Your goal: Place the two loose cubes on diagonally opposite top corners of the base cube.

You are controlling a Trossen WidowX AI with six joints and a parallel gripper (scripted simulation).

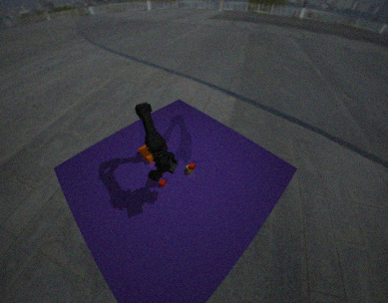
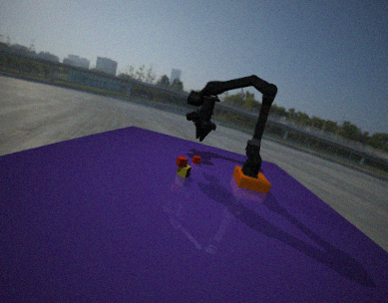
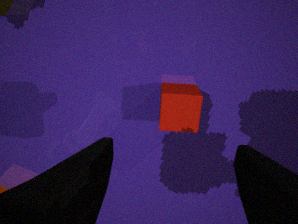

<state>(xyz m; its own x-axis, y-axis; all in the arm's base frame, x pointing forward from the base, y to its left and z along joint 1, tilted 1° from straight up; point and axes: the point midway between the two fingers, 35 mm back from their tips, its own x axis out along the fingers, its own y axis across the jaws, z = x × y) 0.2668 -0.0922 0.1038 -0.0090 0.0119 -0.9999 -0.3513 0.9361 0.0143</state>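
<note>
The yellow base cube is 18 cm to the left of my gripper tip, 10 cm below it and 2 cm ahead of it.
</note>
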